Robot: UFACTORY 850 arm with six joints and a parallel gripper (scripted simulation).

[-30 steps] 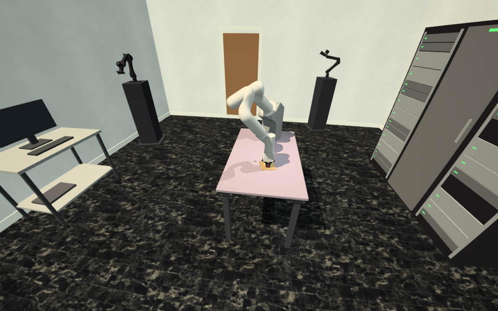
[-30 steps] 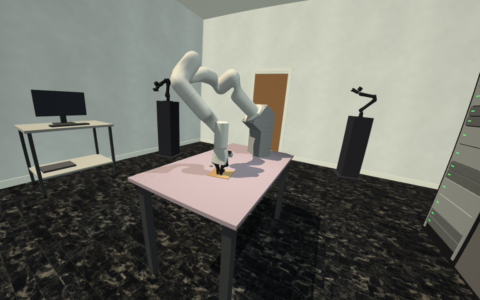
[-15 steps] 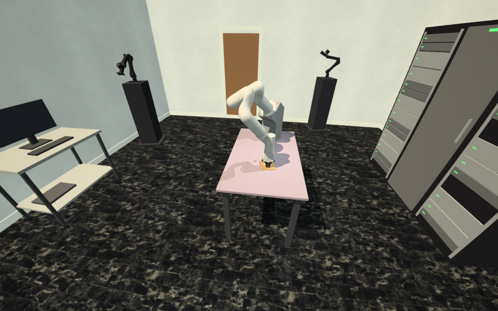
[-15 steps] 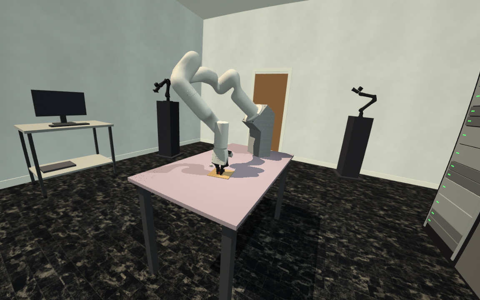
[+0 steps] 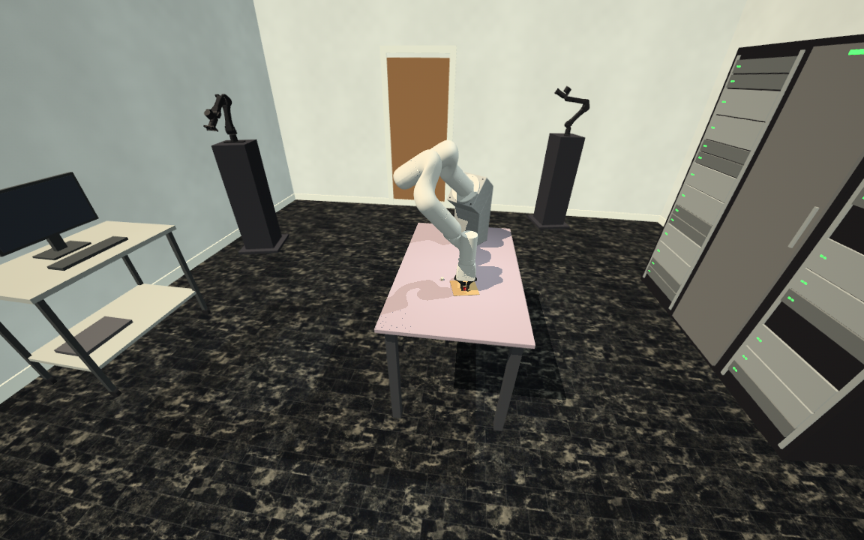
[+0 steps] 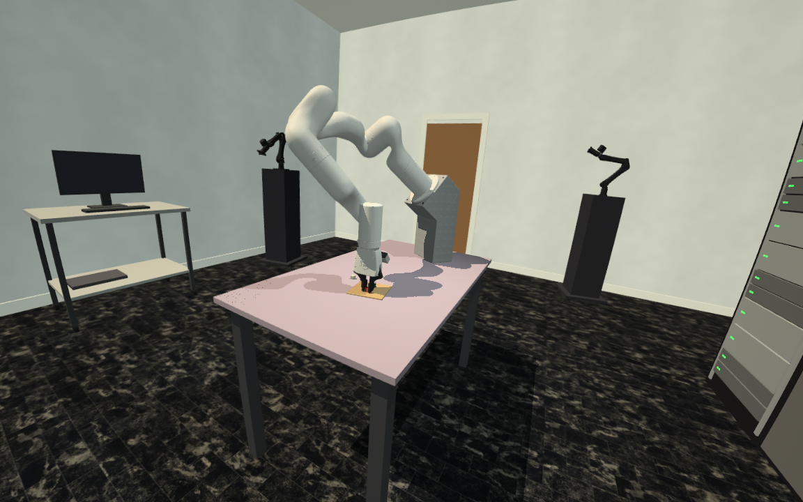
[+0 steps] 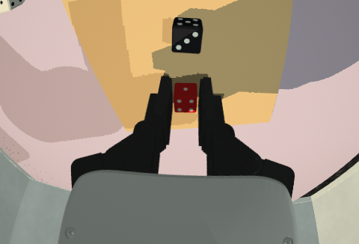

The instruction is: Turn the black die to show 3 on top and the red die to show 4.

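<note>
Now: the red die 10 mm below my hand. From my hand the other things lie so: mat: 20 mm below, 20 mm behind; then white die: 110 mm to the right, 110 mm behind, 20 mm below; then black die: 50 mm behind, 10 mm to the left, 10 mm below.
</note>
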